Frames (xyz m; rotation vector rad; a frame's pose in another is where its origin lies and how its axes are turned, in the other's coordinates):
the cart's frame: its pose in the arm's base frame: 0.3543 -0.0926 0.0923 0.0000 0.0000 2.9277
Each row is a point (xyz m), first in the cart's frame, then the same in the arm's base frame.
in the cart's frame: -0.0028 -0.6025 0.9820
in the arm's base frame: 0.4849 0.4956 1.0743
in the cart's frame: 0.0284 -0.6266 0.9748
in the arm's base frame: 0.4596 0.5257 1.0671
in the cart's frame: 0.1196 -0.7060 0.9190
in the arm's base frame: 0.3873 0.6227 1.0113
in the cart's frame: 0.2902 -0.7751 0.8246
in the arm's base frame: 0.2352 0.7264 0.9169
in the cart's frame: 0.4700 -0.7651 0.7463
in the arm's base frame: 0.0574 0.7548 0.8386
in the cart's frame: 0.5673 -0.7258 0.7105
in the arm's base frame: -0.0460 0.7371 0.8028
